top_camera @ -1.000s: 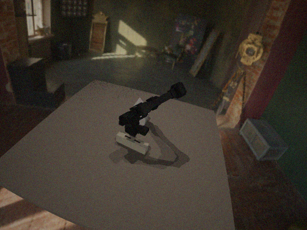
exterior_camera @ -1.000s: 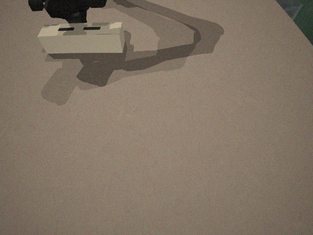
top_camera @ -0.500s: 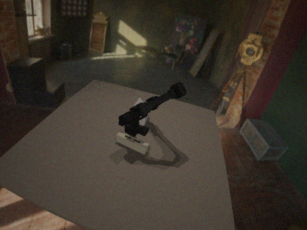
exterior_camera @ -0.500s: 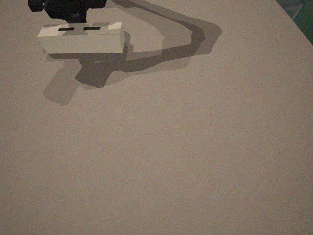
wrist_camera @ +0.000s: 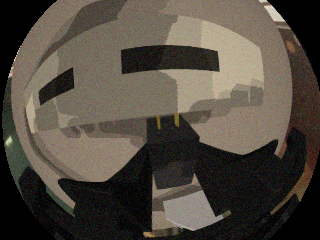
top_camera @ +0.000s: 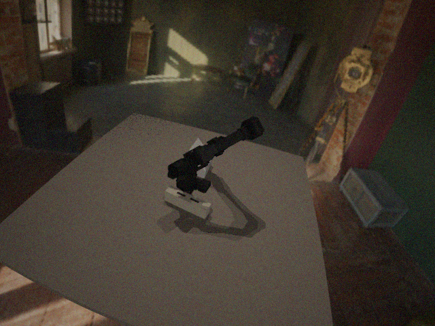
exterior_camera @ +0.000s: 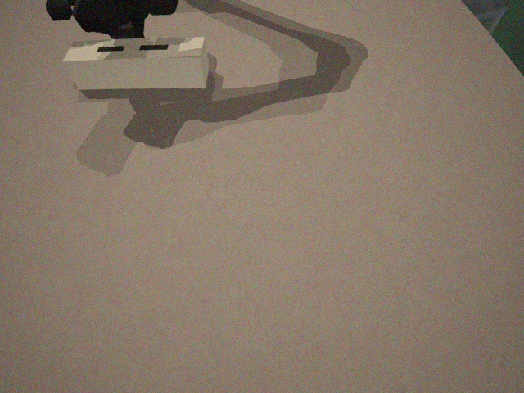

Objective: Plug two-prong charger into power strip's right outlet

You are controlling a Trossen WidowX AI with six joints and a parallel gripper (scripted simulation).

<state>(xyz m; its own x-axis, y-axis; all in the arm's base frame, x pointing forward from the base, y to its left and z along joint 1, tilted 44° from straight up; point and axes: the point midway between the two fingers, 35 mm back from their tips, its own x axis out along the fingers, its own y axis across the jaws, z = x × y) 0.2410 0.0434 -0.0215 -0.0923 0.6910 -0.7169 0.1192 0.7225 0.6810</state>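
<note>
My gripper tip is 20 mm short of the black two-prong charger and 10 mm below it.
</note>
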